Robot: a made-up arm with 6 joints.
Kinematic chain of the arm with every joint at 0, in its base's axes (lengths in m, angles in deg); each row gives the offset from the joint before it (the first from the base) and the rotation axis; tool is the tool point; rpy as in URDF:
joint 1: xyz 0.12 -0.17 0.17 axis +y
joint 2: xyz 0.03 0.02 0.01 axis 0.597 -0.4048 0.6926
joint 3: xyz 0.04 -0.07 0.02 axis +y
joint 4: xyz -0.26 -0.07 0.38 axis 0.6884 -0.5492 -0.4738
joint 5: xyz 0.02 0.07 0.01 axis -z
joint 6: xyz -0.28 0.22 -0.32 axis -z
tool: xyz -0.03 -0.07 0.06 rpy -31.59 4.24 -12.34
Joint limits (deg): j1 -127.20..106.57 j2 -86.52..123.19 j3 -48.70..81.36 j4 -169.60..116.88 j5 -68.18..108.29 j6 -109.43..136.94
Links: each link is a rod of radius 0.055 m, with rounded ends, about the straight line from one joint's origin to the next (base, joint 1, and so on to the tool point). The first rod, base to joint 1, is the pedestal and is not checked.
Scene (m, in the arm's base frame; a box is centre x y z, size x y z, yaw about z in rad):
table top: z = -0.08
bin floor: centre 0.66 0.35 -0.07 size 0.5 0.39 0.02 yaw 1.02
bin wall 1: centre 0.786 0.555 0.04 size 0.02 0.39 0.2 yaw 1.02
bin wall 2: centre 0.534 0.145 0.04 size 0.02 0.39 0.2 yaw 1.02
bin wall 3: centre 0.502 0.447 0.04 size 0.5 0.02 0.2 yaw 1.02
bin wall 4: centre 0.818 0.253 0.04 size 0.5 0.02 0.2 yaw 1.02
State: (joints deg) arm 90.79 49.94 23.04 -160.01 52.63 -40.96
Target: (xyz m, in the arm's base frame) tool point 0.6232 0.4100 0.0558
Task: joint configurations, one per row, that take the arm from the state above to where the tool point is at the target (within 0.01 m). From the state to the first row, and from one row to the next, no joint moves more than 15 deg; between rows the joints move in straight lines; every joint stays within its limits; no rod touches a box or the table.
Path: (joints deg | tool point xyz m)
1: 91.94 35.59 14.15 -160.90 42.47 -40.17 | 0.6379 -0.8913 0.2757
2: 93.09 21.24 5.26 -161.78 32.30 -39.38 | 0.7459 -0.7548 0.4122
3: 94.23 6.88 -3.63 -162.67 22.14 -38.59 | 0.8362 -0.5651 0.5010
4: 95.38 -7.47 -12.52 -163.55 11.97 -37.80 | 0.8908 -0.3428 0.5361
5: 96.53 -21.82 -21.41 -164.44 1.81 -37.01 | 0.8974 -0.1121 0.5205
6: 97.68 -36.17 -30.30 -165.32 -8.36 -36.22 | 0.8511 0.1027 0.4648
7: 98.83 -50.52 -39.19 -166.21 -18.52 -35.43 | 0.7559 0.2813 0.3844
8: 99.98 -64.88 -48.07 -167.09 -28.69 -34.64 | 0.6232 0.4100 0.2961
9: 106.57 -68.04 -38.09 -169.60 -32.01 -34.12 | 0.6232 0.4100 0.0559

